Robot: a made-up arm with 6 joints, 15 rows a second.
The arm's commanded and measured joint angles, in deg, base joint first. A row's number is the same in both.
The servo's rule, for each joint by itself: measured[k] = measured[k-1] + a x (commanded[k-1-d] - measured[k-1]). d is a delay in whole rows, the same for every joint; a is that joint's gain. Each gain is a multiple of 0.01, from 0.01 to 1. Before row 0 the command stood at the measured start. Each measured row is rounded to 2 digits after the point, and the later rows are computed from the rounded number. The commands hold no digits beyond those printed.
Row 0, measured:
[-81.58, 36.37, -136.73, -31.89, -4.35, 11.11]
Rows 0 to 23, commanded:
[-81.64, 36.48, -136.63, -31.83, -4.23, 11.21]
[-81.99, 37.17, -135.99, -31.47, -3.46, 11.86]
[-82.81, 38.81, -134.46, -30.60, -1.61, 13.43]
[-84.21, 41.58, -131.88, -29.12, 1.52, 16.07]
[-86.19, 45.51, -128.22, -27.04, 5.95, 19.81]
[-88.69, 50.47, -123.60, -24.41, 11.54, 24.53]
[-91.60, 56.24, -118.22, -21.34, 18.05, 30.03]
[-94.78, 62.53, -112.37, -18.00, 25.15, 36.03]
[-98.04, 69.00, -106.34, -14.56, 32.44, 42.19]
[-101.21, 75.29, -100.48, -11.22, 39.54, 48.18]
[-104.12, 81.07, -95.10, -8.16, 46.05, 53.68]
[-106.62, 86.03, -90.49, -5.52, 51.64, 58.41]
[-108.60, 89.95, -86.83, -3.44, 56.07, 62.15]
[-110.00, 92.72, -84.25, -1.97, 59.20, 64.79]
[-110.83, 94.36, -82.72, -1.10, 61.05, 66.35]
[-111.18, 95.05, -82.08, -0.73, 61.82, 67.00]
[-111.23, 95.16, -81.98, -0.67, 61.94, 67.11]
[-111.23, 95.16, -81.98, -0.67, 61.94, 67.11]
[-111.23, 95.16, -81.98, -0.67, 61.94, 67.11]
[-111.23, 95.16, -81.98, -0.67, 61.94, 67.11]
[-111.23, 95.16, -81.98, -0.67, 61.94, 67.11]
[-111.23, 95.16, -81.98, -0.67, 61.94, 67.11]
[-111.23, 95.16, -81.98, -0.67, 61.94, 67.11]
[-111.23, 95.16, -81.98, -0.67, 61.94, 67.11]
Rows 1 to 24, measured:
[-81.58, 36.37, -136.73, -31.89, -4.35, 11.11]
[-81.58, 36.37, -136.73, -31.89, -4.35, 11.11]
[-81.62, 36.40, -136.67, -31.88, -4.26, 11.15]
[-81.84, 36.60, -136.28, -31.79, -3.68, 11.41]
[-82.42, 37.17, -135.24, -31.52, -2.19, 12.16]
[-83.49, 38.32, -133.32, -30.97, 0.48, 13.61]
[-85.11, 40.19, -130.41, -30.07, 4.42, 15.90]
[-87.26, 42.86, -126.53, -28.77, 9.55, 19.09]
[-89.86, 46.34, -121.79, -27.06, 15.67, 23.14]
[-92.81, 50.55, -116.42, -24.98, 22.50, 27.91]
[-95.95, 55.35, -110.67, -22.58, 29.66, 33.19]
[-99.11, 60.53, -104.86, -19.97, 36.77, 38.74]
[-102.12, 65.87, -99.30, -17.25, 43.45, 44.27]
[-104.82, 71.11, -94.28, -14.55, 49.35, 49.50]
[-107.09, 76.01, -90.03, -11.99, 54.19, 54.18]
[-108.84, 80.35, -86.74, -9.69, 57.80, 58.11]
[-110.03, 83.99, -84.45, -7.71, 60.14, 61.16]
[-110.72, 86.87, -83.10, -6.10, 61.35, 63.32]
[-111.03, 89.03, -82.46, -4.85, 61.77, 64.72]
[-111.15, 90.62, -82.19, -3.89, 61.89, 65.60]
[-111.20, 91.80, -82.07, -3.15, 61.93, 66.16]
[-111.22, 92.67, -82.02, -2.58, 61.94, 66.51]
[-111.23, 93.32, -82.00, -2.14, 61.94, 66.73]
[-111.23, 93.80, -81.99, -1.80, 61.94, 66.87]
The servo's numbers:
d 2
a 0.60 0.26 0.57 0.23 0.72 0.37

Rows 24 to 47, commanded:
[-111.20, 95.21, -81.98, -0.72, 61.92, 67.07]
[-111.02, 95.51, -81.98, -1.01, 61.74, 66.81]
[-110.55, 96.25, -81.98, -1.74, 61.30, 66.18]
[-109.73, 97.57, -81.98, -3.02, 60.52, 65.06]
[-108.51, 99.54, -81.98, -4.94, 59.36, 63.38]
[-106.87, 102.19, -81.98, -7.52, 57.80, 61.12]
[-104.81, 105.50, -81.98, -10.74, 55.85, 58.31]
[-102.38, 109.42, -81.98, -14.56, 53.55, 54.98]
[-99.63, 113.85, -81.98, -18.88, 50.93, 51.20]
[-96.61, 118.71, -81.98, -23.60, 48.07, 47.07]
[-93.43, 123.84, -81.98, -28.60, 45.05, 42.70]
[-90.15, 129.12, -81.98, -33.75, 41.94, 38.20]
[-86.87, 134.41, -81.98, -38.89, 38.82, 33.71]
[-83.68, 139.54, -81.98, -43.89, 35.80, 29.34]
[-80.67, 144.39, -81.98, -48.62, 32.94, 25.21]
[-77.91, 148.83, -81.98, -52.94, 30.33, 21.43]
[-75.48, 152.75, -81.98, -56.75, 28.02, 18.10]
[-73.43, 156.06, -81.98, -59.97, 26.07, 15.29]
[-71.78, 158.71, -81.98, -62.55, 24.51, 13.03]
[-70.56, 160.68, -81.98, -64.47, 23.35, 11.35]
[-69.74, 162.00, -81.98, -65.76, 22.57, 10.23]
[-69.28, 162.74, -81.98, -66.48, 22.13, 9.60]
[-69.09, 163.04, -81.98, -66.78, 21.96, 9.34]
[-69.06, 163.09, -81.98, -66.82, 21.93, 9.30]
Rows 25 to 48, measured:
[-111.23, 94.15, -81.98, -1.54, 61.94, 66.96]
[-111.23, 94.41, -81.98, -1.34, 61.94, 67.02]
[-111.21, 94.62, -81.98, -1.20, 61.93, 67.04]
[-111.10, 94.85, -81.98, -1.16, 61.79, 66.95]
[-110.77, 95.21, -81.98, -1.29, 61.44, 66.67]
[-110.15, 95.82, -81.98, -1.69, 60.78, 66.07]
[-109.17, 96.79, -81.98, -2.44, 59.76, 65.07]
[-107.79, 98.19, -81.98, -3.61, 58.35, 63.61]
[-106.00, 100.09, -81.98, -5.25, 56.55, 61.65]
[-103.83, 102.52, -81.98, -7.39, 54.39, 59.18]
[-101.31, 105.47, -81.98, -10.03, 51.90, 56.23]
[-98.49, 108.91, -81.98, -13.15, 49.14, 52.84]
[-95.45, 112.79, -81.98, -16.70, 46.20, 49.09]
[-92.27, 117.04, -81.98, -20.62, 43.13, 45.06]
[-89.03, 121.56, -81.98, -24.82, 40.03, 40.86]
[-85.82, 126.23, -81.98, -29.21, 36.98, 36.60]
[-82.73, 130.95, -81.98, -33.67, 34.07, 32.39]
[-79.84, 135.60, -81.98, -38.10, 31.38, 28.33]
[-77.22, 140.06, -81.98, -42.39, 28.96, 24.54]
[-74.95, 144.22, -81.98, -46.43, 26.88, 21.12]
[-73.05, 147.99, -81.98, -50.14, 25.17, 18.13]
[-71.56, 151.29, -81.98, -53.44, 23.86, 15.62]
[-70.47, 154.07, -81.98, -56.27, 22.93, 13.63]
[-69.76, 156.32, -81.98, -58.62, 22.35, 12.14]

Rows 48 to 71, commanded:
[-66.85, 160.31, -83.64, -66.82, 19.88, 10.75]
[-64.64, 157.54, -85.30, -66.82, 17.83, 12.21]
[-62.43, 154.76, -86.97, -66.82, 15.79, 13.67]
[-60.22, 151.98, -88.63, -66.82, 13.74, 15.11]
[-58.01, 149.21, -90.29, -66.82, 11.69, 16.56]
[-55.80, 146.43, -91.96, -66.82, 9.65, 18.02]
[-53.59, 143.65, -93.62, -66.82, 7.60, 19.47]
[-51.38, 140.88, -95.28, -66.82, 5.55, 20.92]
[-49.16, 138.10, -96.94, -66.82, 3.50, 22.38]
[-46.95, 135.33, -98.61, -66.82, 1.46, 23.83]
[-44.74, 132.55, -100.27, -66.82, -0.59, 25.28]
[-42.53, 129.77, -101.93, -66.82, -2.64, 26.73]
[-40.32, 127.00, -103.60, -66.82, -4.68, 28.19]
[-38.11, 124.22, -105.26, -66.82, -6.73, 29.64]
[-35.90, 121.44, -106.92, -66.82, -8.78, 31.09]
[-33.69, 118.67, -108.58, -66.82, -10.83, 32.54]
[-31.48, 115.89, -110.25, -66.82, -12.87, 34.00]
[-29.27, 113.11, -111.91, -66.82, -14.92, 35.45]
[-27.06, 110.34, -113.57, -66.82, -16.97, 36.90]
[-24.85, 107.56, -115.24, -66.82, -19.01, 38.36]
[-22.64, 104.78, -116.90, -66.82, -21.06, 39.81]
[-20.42, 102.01, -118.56, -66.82, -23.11, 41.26]
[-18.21, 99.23, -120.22, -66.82, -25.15, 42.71]
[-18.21, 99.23, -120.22, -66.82, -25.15, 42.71]
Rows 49 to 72, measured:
[-69.36, 158.07, -81.98, -60.50, 22.07, 11.10]
[-69.18, 159.38, -81.98, -61.95, 21.97, 10.43]
[-67.78, 159.62, -82.93, -63.07, 20.47, 10.55]
[-65.90, 159.08, -84.28, -63.93, 18.57, 11.16]
[-63.82, 157.96, -85.81, -64.59, 16.57, 12.09]
[-61.66, 156.41, -87.42, -65.10, 14.53, 13.21]
[-59.47, 154.54, -89.06, -65.50, 12.49, 14.45]
[-57.27, 152.43, -90.71, -65.80, 10.45, 15.77]
[-55.06, 150.15, -92.37, -66.03, 8.40, 17.14]
[-52.85, 147.74, -94.03, -66.21, 6.35, 18.54]
[-50.64, 145.23, -95.69, -66.35, 4.30, 19.96]
[-48.43, 142.66, -97.35, -66.46, 2.26, 21.39]
[-46.22, 140.03, -99.01, -66.54, 0.21, 22.83]
[-44.01, 137.36, -100.67, -66.60, -1.84, 24.27]
[-41.80, 134.67, -102.34, -66.65, -3.88, 25.72]
[-39.59, 131.95, -104.00, -66.69, -5.93, 27.17]
[-37.38, 129.22, -105.66, -66.72, -7.98, 28.62]
[-35.17, 126.48, -107.32, -66.74, -10.03, 30.07]
[-32.96, 123.73, -108.99, -66.76, -12.07, 31.52]
[-30.75, 120.97, -110.65, -66.77, -14.12, 32.97]
[-28.54, 118.21, -112.31, -66.78, -16.17, 34.42]
[-26.33, 115.44, -113.98, -66.79, -18.21, 35.88]
[-24.12, 112.67, -115.64, -66.80, -20.26, 37.33]
[-21.90, 109.90, -117.30, -66.80, -22.31, 38.78]

